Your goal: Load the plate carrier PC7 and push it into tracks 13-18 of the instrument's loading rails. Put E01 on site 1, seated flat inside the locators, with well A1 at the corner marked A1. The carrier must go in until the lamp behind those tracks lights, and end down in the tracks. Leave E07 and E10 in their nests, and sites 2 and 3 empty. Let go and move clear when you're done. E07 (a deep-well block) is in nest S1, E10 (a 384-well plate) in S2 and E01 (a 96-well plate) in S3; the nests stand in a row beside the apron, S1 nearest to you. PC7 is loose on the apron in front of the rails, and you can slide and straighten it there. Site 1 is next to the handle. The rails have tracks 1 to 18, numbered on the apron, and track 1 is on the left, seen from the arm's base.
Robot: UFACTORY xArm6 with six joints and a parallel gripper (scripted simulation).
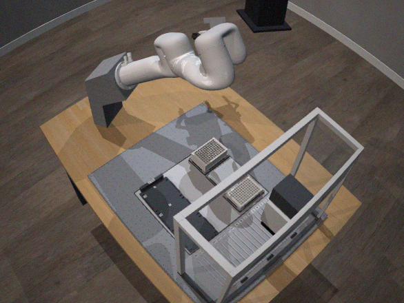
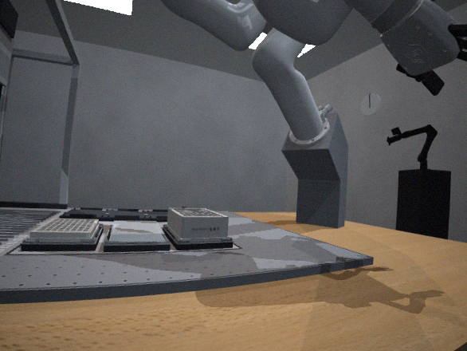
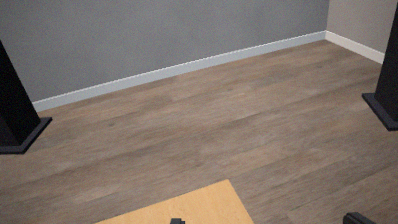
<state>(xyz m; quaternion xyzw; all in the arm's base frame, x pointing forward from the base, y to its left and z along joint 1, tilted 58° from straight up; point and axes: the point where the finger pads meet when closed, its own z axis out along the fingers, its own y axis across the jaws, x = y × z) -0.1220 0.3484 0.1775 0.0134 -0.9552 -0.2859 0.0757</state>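
Now: hand 65 cm short of the nest, 31 cm above it and 3 cm to the left of it. The rest, counted from my hand: plate carrier PC7: 66 cm ahead, 31 cm to the right, 30 cm below.
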